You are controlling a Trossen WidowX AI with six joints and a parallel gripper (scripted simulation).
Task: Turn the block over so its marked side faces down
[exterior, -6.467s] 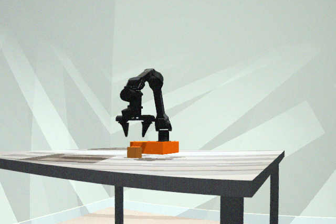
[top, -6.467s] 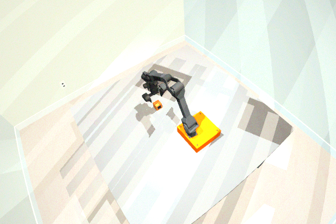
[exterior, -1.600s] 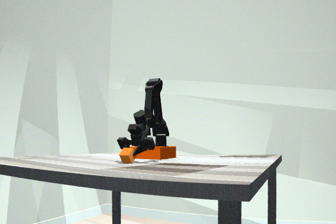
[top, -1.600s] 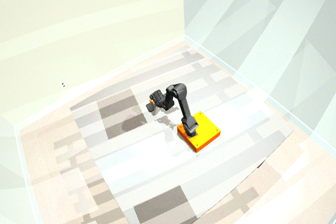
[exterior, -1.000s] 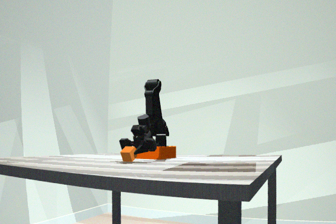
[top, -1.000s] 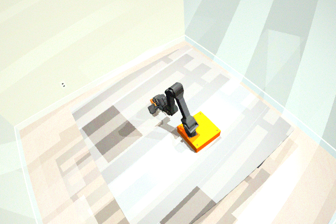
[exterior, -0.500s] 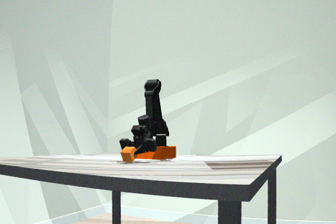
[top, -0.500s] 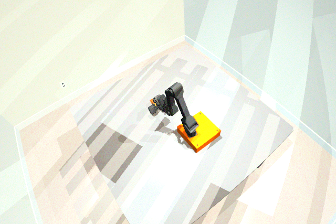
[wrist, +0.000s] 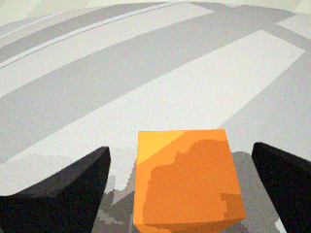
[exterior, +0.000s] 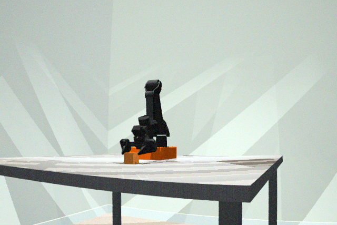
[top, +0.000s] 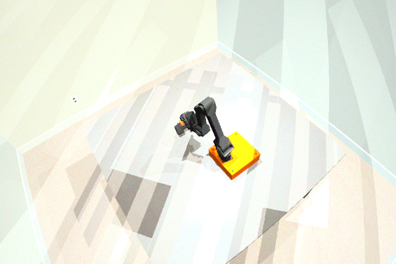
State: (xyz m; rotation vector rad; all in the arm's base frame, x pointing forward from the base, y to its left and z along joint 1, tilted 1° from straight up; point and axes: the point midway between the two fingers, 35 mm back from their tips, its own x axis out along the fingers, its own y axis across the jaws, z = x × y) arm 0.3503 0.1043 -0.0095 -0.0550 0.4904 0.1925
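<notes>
Now: gripper tip 10 mm past the orange block and 30 mm above it.
</notes>
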